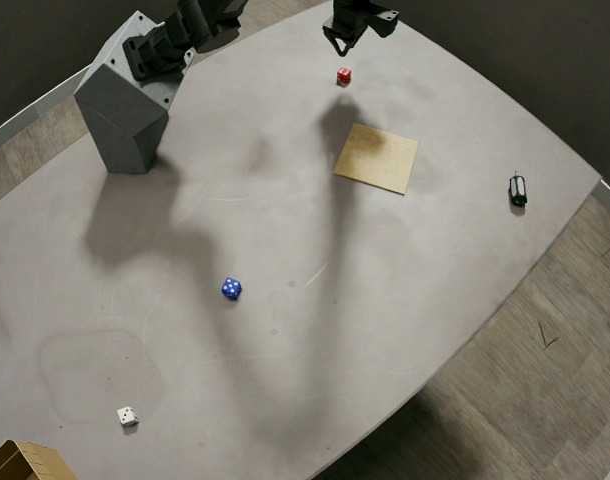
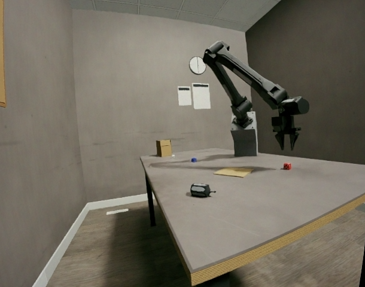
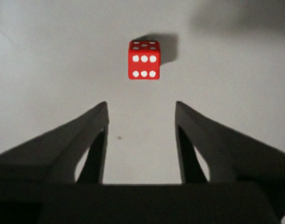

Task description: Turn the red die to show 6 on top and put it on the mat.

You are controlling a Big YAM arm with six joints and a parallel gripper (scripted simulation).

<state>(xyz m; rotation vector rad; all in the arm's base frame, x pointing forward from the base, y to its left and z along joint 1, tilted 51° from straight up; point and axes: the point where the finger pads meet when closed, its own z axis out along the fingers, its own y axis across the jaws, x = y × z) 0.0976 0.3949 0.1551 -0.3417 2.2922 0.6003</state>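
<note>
Right now my hand is 8 cm above the red die. The rest, counted from my hand: blue die 35 cm ahead, 43 cm to the right, 8 cm below; then small black device 44 cm ahead, 15 cm to the left, 8 cm below; then tan mat 23 cm ahead, 7 cm to the right, 9 cm below.
</note>
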